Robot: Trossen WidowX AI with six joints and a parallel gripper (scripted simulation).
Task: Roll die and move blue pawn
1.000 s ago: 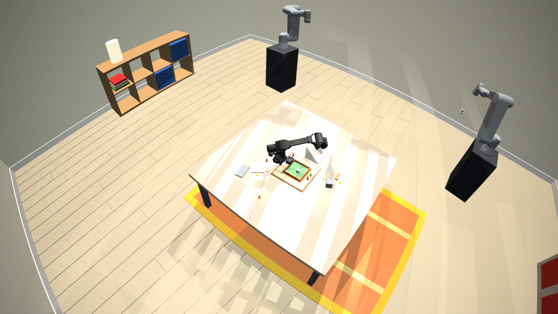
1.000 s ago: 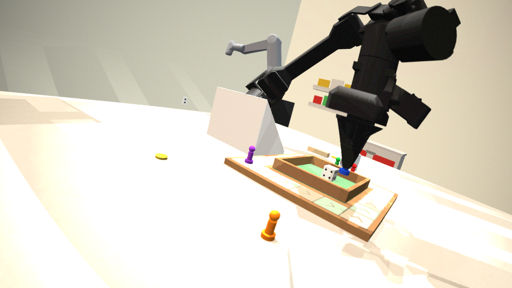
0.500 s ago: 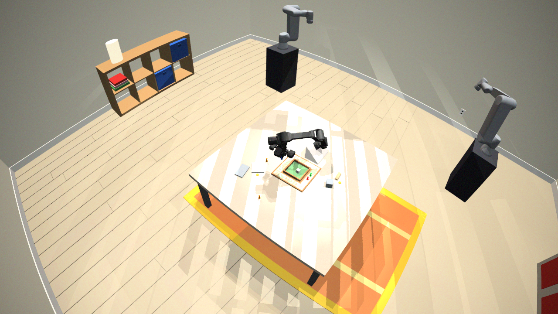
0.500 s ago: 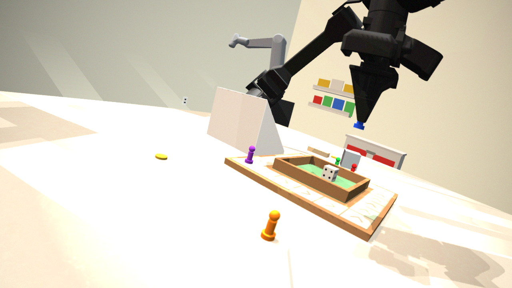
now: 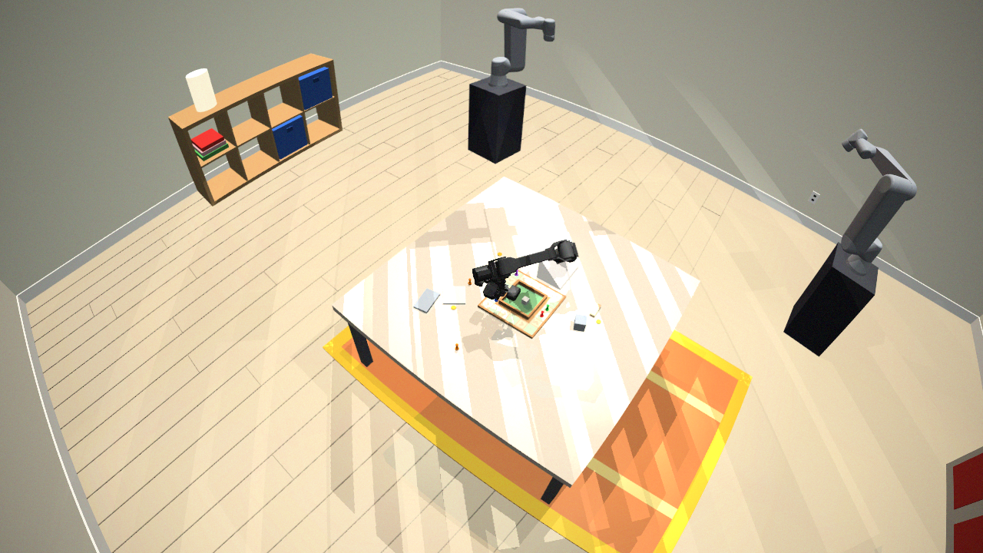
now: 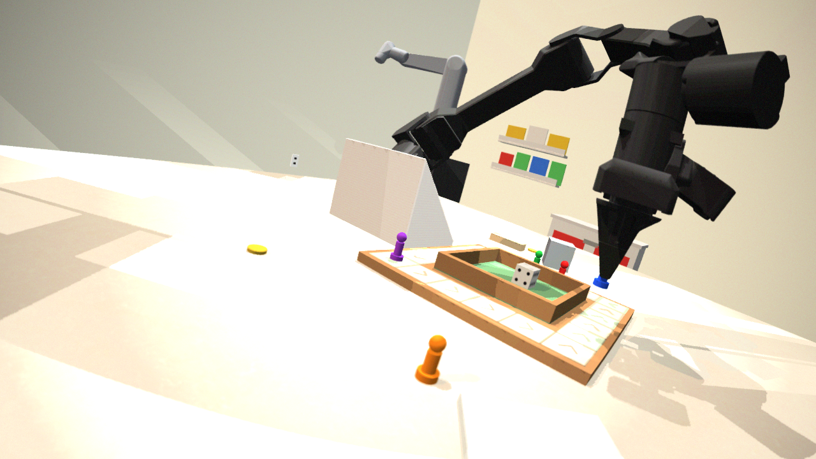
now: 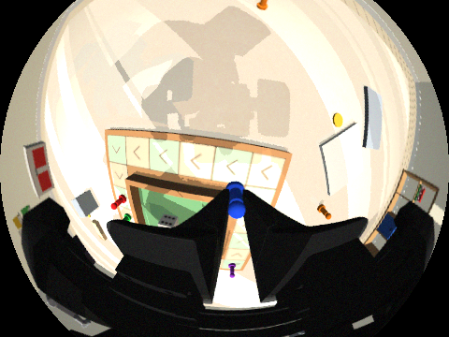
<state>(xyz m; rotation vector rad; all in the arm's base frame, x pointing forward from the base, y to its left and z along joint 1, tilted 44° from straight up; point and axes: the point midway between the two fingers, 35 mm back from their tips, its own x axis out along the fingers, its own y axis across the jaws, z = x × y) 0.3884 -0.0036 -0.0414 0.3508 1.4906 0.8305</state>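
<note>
Now: gripper tip 120 mm past the white die, 70 mm to the right of it and 50 mm above it. Round my gripper tip: green pawn: 160 mm to the left, 160 mm behind, 50 mm below; red pawn: 170 mm to the left, 110 mm behind, 50 mm below; blue pawn: 10 mm above.
</note>
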